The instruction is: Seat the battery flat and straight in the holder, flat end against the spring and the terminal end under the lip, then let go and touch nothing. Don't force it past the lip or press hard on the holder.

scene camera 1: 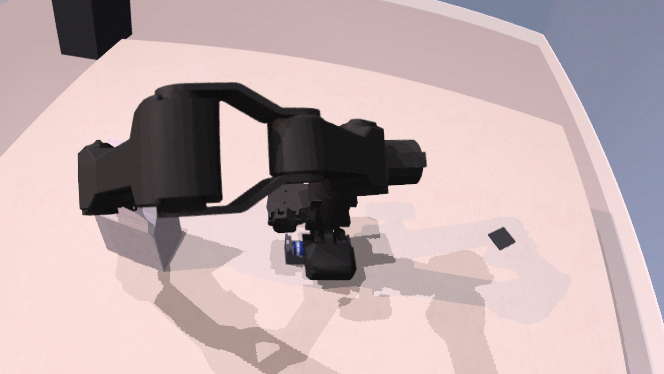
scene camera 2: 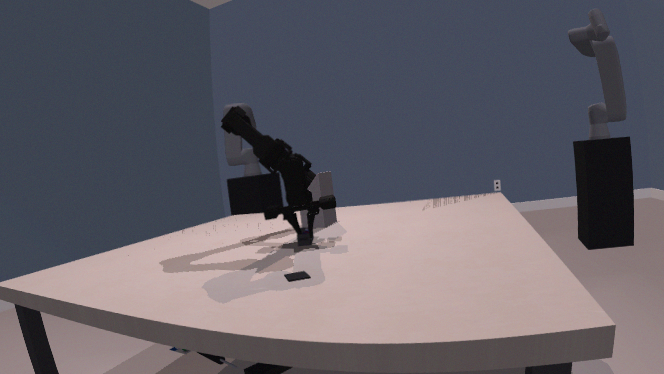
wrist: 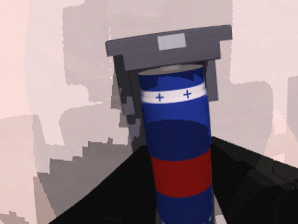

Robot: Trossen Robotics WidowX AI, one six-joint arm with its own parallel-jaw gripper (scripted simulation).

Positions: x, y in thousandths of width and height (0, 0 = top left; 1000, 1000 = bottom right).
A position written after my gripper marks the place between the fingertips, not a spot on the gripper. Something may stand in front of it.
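Observation:
My gripper visible: (scene camera 1: 475, 672), (scene camera 2: 462, 638), (wrist: 599, 676).

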